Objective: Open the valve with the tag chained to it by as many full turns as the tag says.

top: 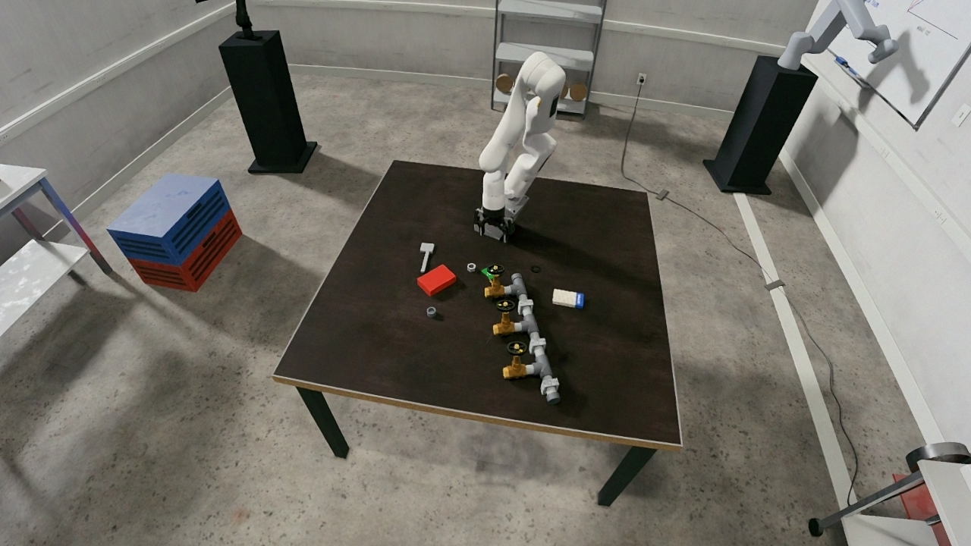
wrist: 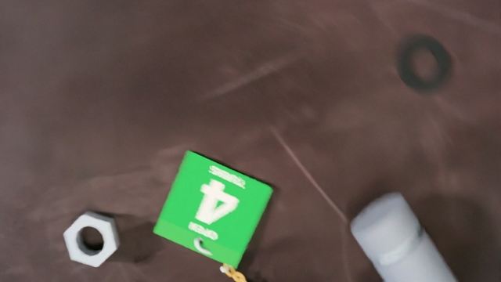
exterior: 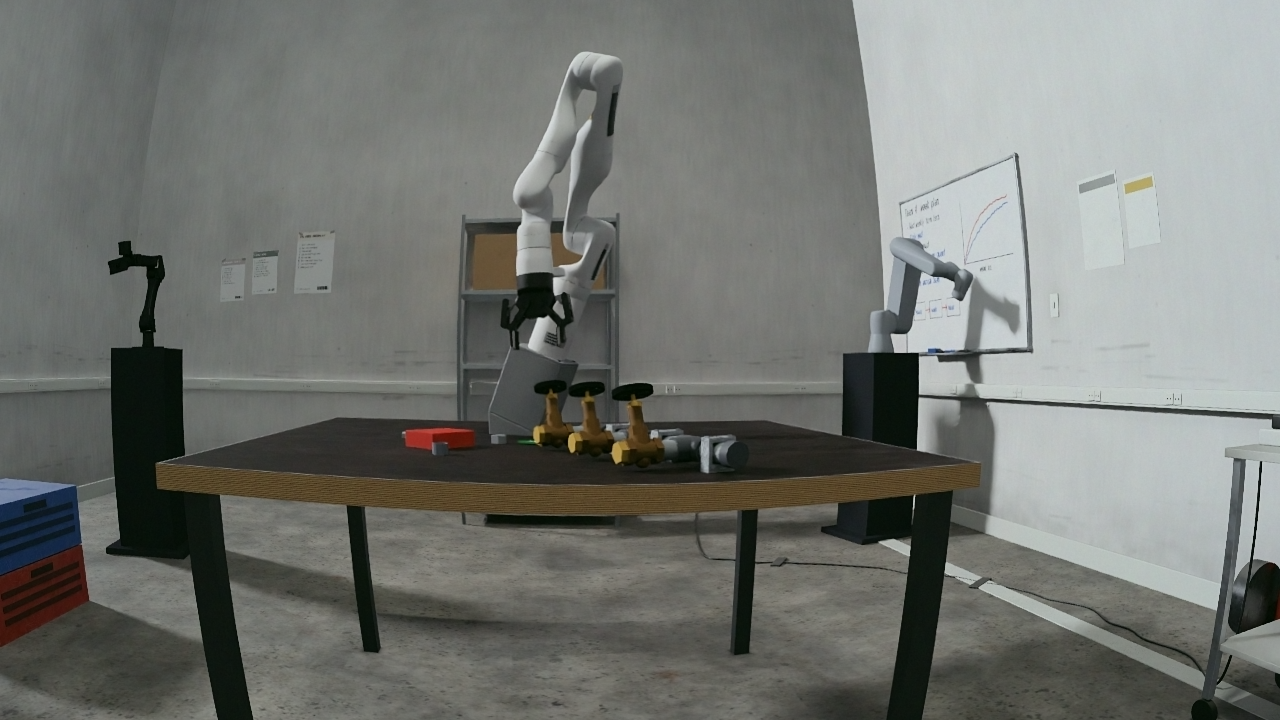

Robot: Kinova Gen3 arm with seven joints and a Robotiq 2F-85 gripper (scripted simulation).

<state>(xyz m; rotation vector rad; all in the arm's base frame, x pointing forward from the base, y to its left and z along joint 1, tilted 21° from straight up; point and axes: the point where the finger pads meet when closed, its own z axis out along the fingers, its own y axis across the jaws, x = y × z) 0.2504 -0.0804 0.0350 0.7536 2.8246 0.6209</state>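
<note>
The green tag lies 10 mm to the right of my hand and 190 mm below it. The rest, counted from my hand: small grey hammer 100 mm behind, 260 mm to the right, 190 mm below; red block 50 mm ahead, 210 mm to the right, 180 mm below; small grey ring 200 mm ahead, 220 mm to the right, 190 mm below.
</note>
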